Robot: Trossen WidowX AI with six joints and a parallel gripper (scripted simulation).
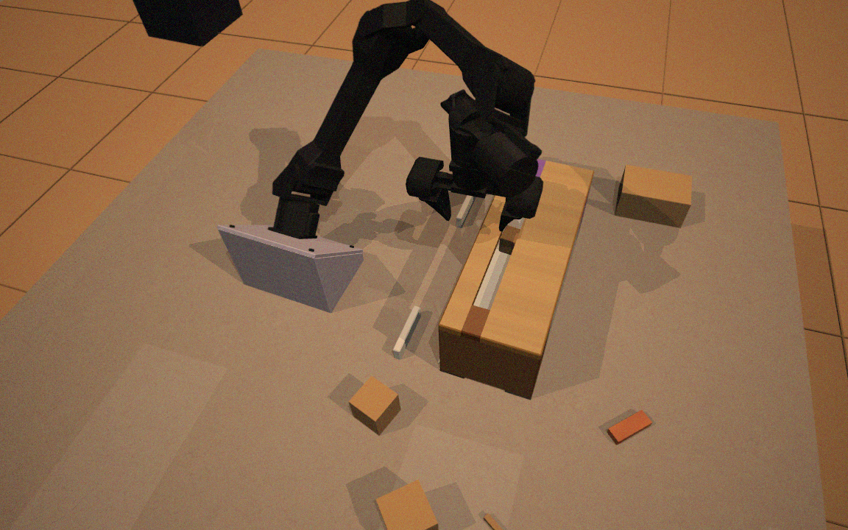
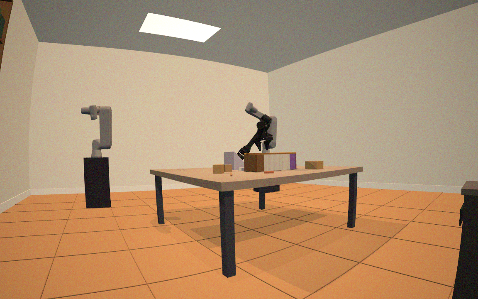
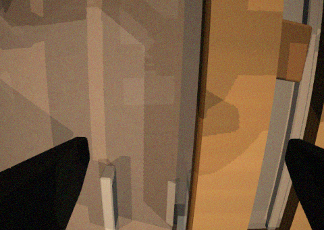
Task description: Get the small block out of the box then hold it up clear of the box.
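Now: the long wooden box 4 cm ahead of my gripper tip, 2 cm to the left of it and 8 cm below it. From my gripper tip the other things lie so: orange block: 5 cm ahead, 4 cm to the left, 6 cm below; flat orange piece: 30 cm ahead, 17 cm to the right, 14 cm below.
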